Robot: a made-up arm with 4 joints.
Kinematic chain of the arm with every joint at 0, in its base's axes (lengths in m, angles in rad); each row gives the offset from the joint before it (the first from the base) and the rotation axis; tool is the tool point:
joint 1: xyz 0 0 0.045 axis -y
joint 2: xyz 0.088 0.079 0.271 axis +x
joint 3: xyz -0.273 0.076 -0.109 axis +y
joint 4: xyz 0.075 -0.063 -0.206 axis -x
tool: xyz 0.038 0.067 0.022
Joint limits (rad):
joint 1: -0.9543..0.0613
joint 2: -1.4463..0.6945
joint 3: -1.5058..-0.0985
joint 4: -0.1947..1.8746
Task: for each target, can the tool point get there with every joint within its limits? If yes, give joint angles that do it. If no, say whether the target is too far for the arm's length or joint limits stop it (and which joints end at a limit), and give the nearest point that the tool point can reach.
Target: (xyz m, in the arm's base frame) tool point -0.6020 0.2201 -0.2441
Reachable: no: joint limits stop it (at a limit: joint 3) | nearest point -0.0970 0.1383 -0.0016 | short by 0.566 m
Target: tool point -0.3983 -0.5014 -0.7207
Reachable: no: too far | nearest point -0.0420 -0.1069 -0.0105 | short by 0.887 m
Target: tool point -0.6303 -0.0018 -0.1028
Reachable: no: joint limits stop it (at a limit: joint 3) | nearest point -0.1075 0.0441 0.0198 | short by 0.539 m
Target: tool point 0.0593 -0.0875 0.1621
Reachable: yes | joints -0.3988 -1.2471 -0.5703 -0.0083
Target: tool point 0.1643 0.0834 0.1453
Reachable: yes | joints -0.6197 -0.8687 -1.3273 0.8266
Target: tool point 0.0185 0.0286 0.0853
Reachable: yes | joints -0.3552 -0.5731 -0.5005 0.0278
